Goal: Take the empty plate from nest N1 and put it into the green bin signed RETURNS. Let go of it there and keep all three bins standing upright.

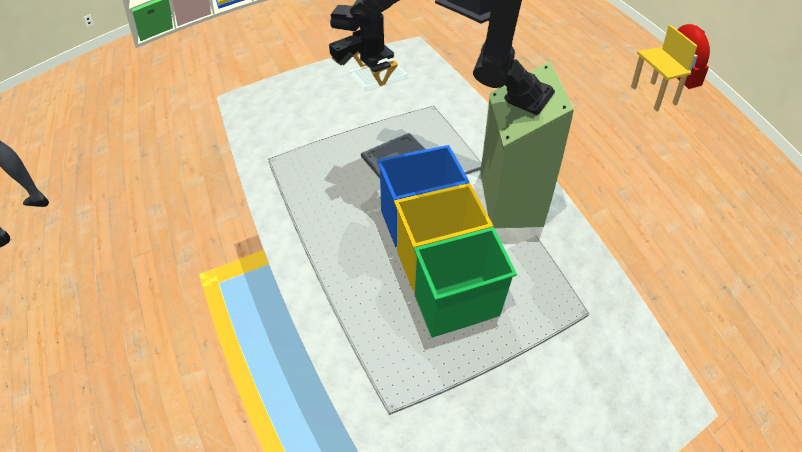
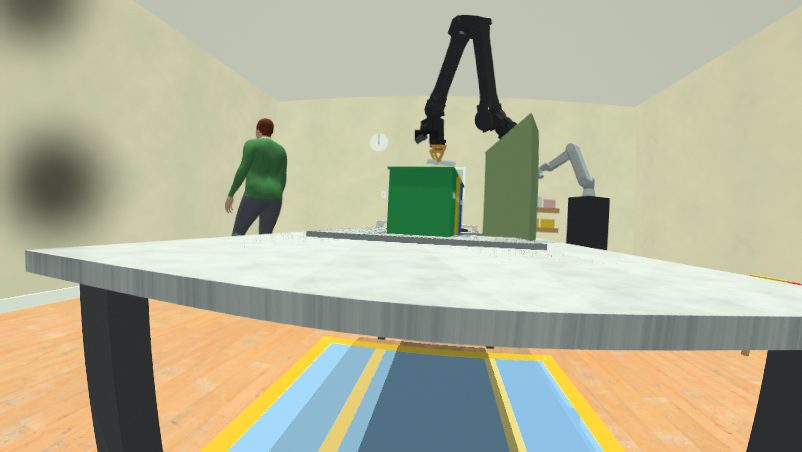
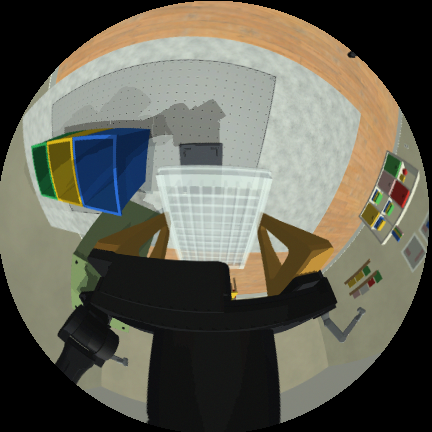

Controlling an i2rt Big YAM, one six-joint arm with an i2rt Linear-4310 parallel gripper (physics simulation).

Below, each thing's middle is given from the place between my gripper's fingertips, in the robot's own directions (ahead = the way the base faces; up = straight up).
Right now my hand is 1 cm past the plate (image 1: 363, 77). From my hand the other things lie so: yellow bin (image 1: 423, 219): 12 cm ahead, 36 cm to the left, 21 cm below; then dark nest frame (image 1: 394, 147): 5 cm behind, 3 cm to the left, 30 cm below; then blue bin (image 1: 402, 176): 6 cm ahead, 24 cm to the left, 21 cm below.
